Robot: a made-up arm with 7 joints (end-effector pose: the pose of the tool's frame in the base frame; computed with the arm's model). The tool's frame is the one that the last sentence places.
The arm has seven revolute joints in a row. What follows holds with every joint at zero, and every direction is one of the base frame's.
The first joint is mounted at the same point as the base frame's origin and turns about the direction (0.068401, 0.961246, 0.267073), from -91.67 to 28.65 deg.
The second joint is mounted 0.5 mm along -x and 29.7 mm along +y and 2 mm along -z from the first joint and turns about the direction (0.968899, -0.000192, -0.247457), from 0 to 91.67 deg.
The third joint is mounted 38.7 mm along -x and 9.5 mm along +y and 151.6 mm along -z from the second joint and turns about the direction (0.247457, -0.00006, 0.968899), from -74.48 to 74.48 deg.
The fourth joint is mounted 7.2 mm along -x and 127.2 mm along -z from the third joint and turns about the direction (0.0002, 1, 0.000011), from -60 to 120 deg.
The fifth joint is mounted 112.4 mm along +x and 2.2 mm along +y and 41 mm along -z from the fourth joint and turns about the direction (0.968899, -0.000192, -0.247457), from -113 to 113 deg.
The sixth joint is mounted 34.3 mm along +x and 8.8 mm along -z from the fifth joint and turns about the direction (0.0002, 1, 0.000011), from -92.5 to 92.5 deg.
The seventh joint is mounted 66.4 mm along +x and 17 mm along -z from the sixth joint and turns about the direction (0.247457, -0.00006, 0.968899), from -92.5 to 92.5 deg.
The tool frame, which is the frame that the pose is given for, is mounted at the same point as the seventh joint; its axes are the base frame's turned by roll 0, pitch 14.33 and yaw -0.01 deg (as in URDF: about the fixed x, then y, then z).
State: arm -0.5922 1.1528 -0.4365 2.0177 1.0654 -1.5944 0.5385
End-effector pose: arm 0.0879 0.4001 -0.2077 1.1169 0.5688 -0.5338
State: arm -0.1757 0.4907 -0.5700 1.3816 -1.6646 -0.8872 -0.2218
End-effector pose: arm 0.0477 0.2779 -0.4160 -0.0931 0.3305 0.8015
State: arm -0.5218 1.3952 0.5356 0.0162 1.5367 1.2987 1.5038
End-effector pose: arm 0.1516 0.3349 0.1421 -0.9621 0.7711 -1.7447
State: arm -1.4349 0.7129 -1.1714 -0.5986 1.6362 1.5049 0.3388
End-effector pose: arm 0.2667 -0.0154 0.0283 0.9699 -1.3688 1.2832
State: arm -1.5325 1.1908 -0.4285 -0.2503 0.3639 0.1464 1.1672
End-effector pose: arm 0.2945 0.1037 0.1879 0.6207 -1.9724 0.9805
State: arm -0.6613 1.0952 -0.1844 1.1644 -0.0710 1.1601 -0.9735
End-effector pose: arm 0.1873 0.4315 -0.1871 -0.3000 1.6559 0.3644
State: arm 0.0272 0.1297 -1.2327 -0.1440 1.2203 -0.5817 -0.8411
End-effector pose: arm -0.0303 -0.1579 -0.2812 1.0709 -0.8144 -2.1499
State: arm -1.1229 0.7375 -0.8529 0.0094 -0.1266 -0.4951 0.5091
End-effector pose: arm 0.3490 -0.0071 -0.0829 0.4103 -1.0472 -0.5327
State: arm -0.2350 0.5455 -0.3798 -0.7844 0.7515 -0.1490 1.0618
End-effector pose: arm 0.1689 0.0296 -0.1485 0.3652 -1.3717 0.4435
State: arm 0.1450 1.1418 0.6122 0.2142 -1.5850 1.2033 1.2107
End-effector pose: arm 0.1404 0.3674 -0.1384 0.0574 1.2323 1.2180
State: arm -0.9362 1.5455 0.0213 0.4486 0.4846 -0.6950 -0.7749
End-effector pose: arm 0.2708 0.3138 0.1415 2.0930 0.1195 -0.3856
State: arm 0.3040 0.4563 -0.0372 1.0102 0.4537 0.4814 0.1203
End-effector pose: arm -0.1512 0.2657 -0.4124 1.0353 1.9789 0.0718
